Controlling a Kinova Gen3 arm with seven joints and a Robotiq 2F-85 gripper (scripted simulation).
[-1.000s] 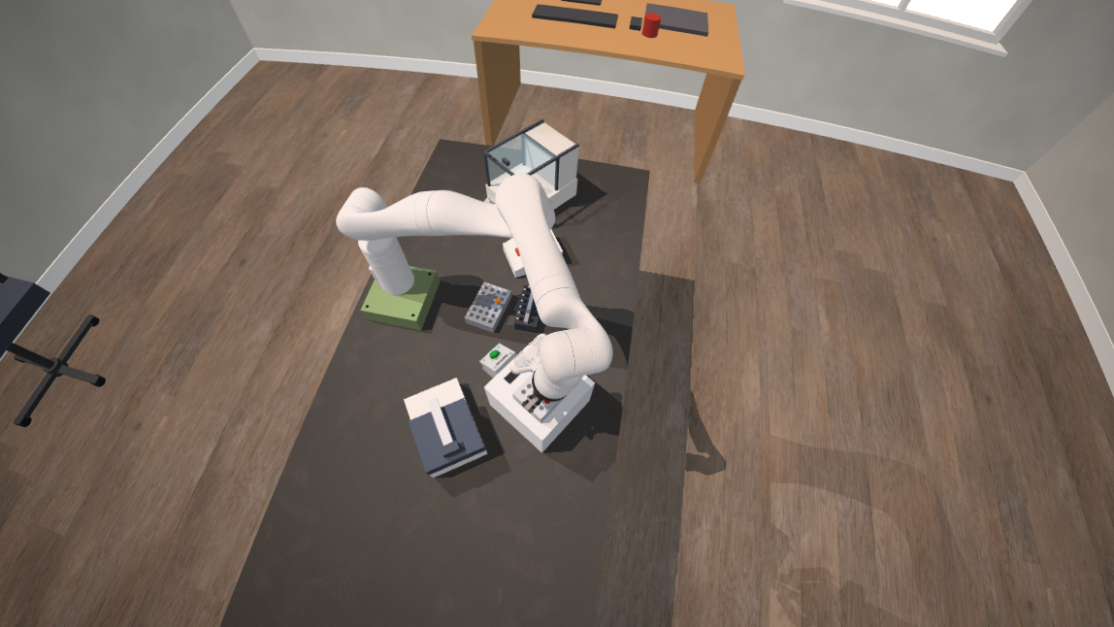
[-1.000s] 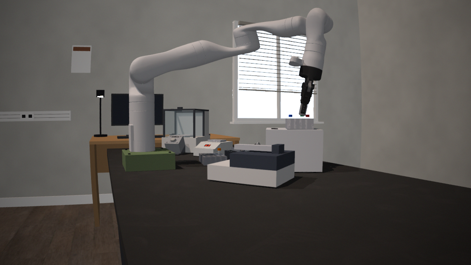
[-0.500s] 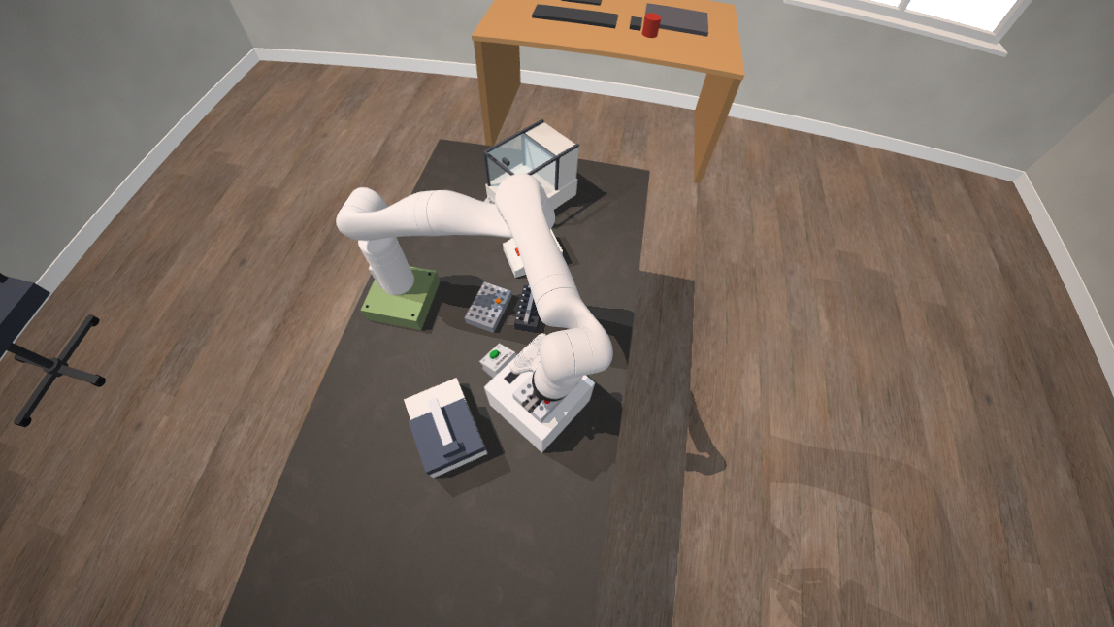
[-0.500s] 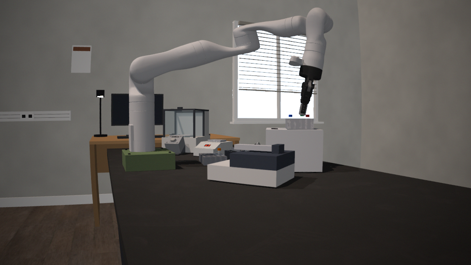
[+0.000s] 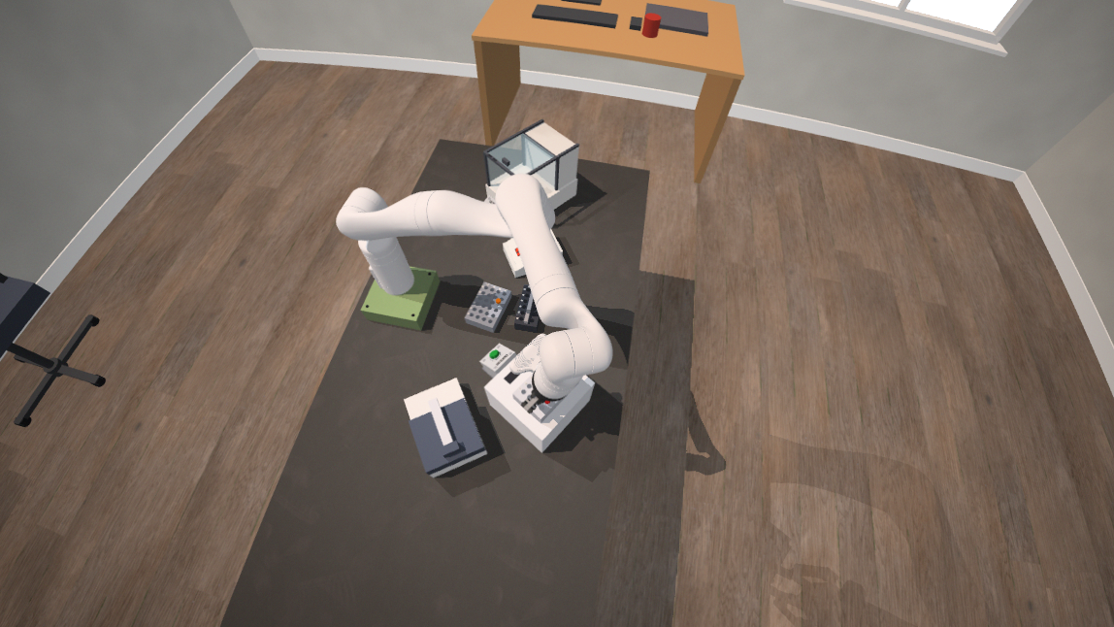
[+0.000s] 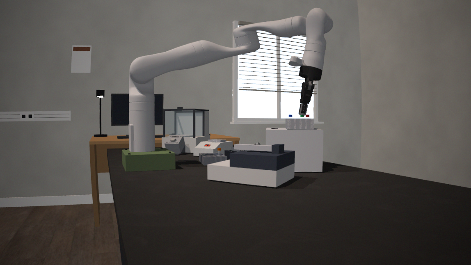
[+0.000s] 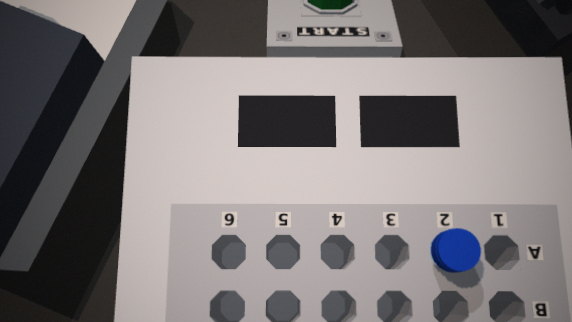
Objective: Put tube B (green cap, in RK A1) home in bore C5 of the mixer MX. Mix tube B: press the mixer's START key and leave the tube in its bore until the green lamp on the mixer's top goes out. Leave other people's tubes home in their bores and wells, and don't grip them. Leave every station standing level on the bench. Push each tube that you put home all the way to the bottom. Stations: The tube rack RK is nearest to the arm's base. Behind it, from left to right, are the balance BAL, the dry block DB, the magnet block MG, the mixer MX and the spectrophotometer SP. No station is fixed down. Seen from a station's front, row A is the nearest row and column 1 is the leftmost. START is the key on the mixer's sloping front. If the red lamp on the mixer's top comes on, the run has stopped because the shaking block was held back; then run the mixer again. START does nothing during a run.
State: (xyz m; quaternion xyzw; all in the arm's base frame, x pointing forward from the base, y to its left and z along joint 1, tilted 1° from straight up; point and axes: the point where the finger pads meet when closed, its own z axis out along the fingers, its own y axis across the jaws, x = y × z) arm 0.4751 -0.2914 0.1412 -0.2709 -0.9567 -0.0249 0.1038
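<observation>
The red-capped tube lies 40 mm below my hand, 10 mm to the right of it and 10 mm ahead of it. Also, from my hand: blue-capped tube (70 mm to the left, 40 mm below); then green start key (150 mm behind, 130 mm below, 120 mm to the left); then spectrophotometer SP (230 mm behind, 130 mm below, 80 mm to the right).
</observation>
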